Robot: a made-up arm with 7 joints.
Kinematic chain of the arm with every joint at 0, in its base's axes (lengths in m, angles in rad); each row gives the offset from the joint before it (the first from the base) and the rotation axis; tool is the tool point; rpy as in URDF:
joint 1: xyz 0 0 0.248 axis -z
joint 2: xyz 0 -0.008 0.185 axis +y
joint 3: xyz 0 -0.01 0.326 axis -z
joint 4: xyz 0 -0.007 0.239 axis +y
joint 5: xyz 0 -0.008 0.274 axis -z
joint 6: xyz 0 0 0.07 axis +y
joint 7: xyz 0 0 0.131 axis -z
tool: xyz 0 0 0 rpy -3.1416 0 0
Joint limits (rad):
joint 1: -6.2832..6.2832
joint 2: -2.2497..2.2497
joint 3: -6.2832..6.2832
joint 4: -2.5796..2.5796
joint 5: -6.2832..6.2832
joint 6: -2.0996..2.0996
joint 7: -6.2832..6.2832
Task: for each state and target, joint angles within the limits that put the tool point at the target. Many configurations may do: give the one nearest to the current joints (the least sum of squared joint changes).
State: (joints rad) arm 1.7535 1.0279 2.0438 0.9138 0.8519 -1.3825 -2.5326
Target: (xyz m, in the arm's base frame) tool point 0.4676 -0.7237 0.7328
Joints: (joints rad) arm 0.8073 1.2086 1.9928 0.6229 0.7784 -1.5834 -2.5326
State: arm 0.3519 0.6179 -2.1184 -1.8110 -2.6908 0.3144 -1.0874
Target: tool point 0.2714 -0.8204 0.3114
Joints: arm 0.8275 1.3644 -2.2429 -1.1553 -2.6875 0.0972 -1.0874
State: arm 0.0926 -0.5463 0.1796 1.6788 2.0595 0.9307 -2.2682
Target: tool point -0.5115 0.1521 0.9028
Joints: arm 0.5658 -1.4552 0.0306 1.7083 2.0759 1.0656 -2.2682
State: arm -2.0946 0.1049 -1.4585 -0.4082 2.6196 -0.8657 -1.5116
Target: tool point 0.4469 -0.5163 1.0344
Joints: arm -1.8517 -0.6086 -1.2109 -1.0332 2.4185 -1.0398 -1.5116
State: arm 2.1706 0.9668 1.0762 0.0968 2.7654 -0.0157 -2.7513
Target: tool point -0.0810 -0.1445 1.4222
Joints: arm 2.4692 0.3339 0.6523 -0.3023 2.6652 0.5185 -2.7513
